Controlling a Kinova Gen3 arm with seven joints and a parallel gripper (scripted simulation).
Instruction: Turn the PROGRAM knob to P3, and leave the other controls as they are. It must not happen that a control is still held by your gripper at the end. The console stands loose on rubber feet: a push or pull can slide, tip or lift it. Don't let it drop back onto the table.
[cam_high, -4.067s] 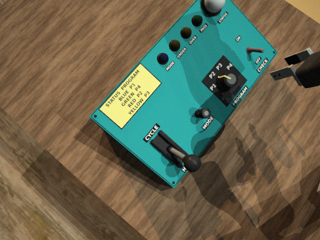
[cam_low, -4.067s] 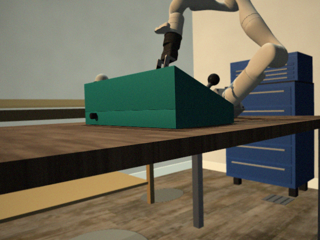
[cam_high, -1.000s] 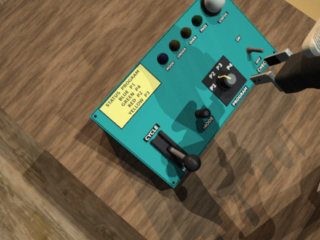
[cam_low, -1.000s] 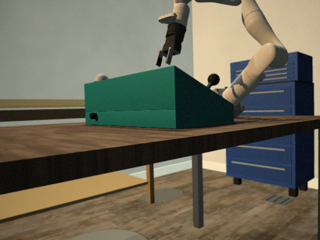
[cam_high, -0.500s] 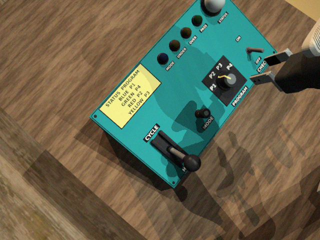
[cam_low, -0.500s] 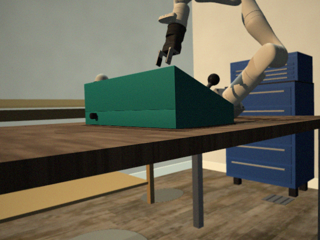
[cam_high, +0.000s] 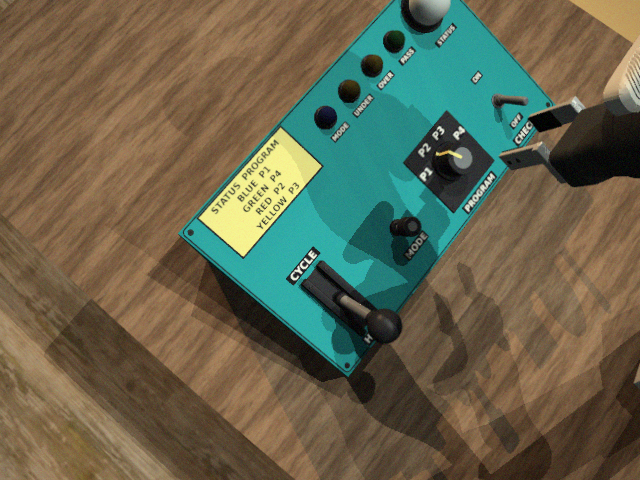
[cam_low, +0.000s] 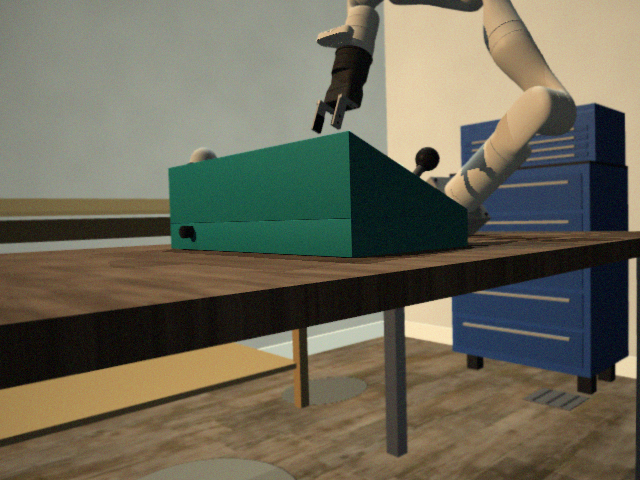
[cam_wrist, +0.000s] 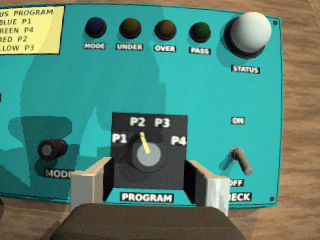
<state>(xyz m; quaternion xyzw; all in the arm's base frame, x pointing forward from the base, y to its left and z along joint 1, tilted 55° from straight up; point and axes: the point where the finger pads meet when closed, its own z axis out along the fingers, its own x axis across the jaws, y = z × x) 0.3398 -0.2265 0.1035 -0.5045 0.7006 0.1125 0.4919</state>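
My hand is 160 mm above the teal console, 90 mm short of it and 60 mm to the right of it. Also, from my hand: cycle lever (240 mm to the left, 130 mm below, 30 mm ahead); then mode button (130 mm below, 120 mm to the left, 50 mm ahead); then check toggle (140 mm below, 120 mm to the right, 50 mm ahead).
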